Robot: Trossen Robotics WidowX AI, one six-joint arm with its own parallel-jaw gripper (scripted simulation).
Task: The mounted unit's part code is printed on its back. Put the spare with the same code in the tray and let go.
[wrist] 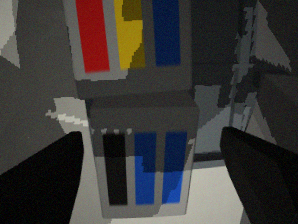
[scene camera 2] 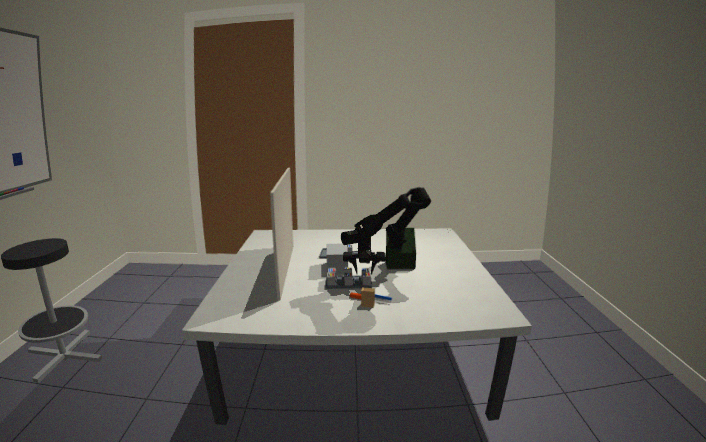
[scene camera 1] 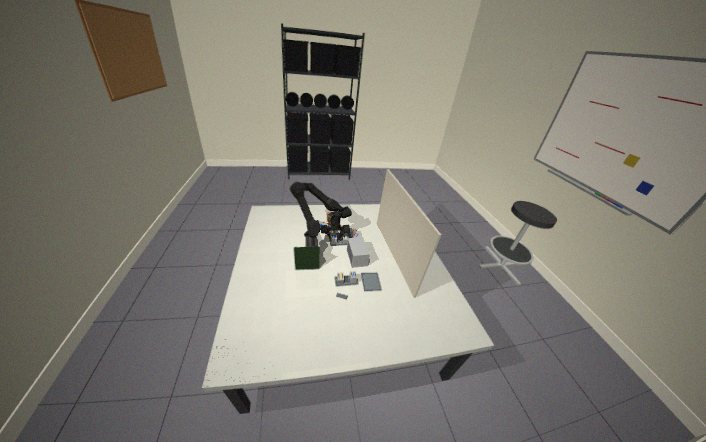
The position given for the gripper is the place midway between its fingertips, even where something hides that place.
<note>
The gripper [wrist: 153, 139] is open, holding nothing. Also in view: a beige panel [scene camera 2: 281, 200].
</note>
